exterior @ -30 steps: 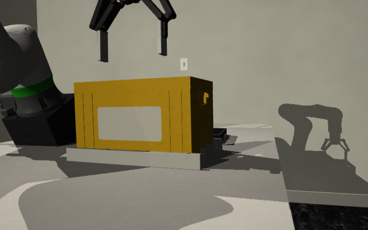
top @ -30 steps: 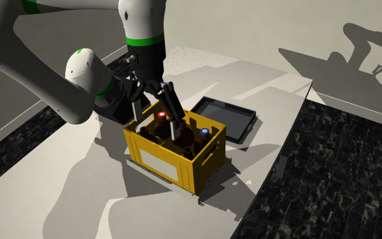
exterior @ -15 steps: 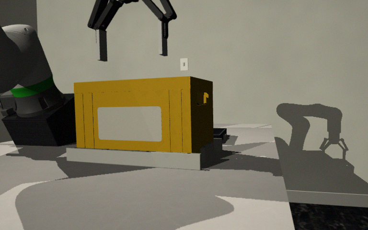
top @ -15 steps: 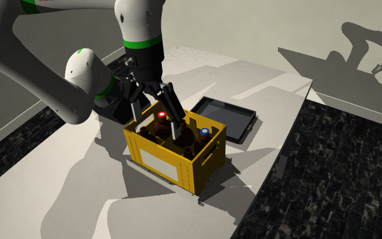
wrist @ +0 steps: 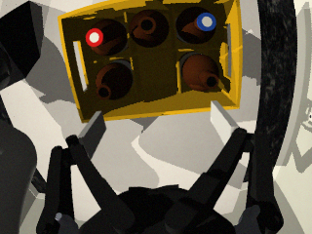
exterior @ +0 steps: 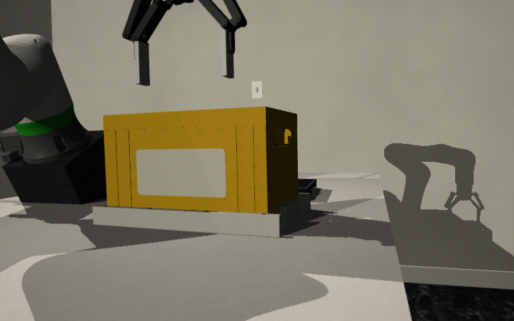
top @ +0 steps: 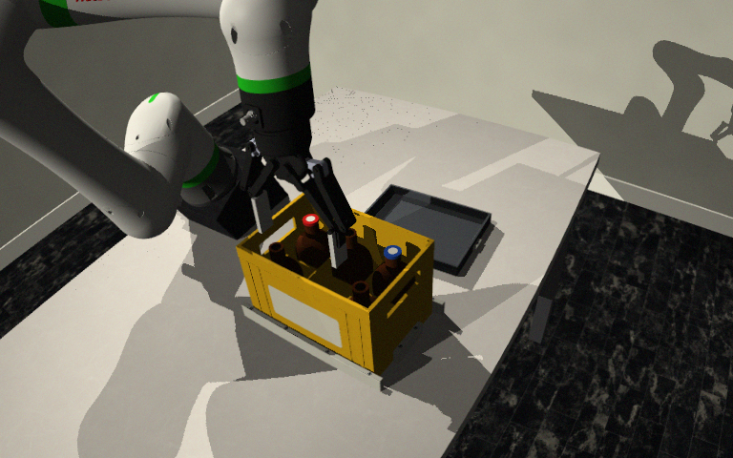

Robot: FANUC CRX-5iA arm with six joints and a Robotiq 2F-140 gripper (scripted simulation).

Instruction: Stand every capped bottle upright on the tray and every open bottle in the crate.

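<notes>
Now: the yellow crate 15 cm below my hand, 7 cm to the left of it and 1 cm ahead of it. Also, from my hand: dark tray: 35 cm to the left, 22 cm below, 6 cm ahead.
</notes>
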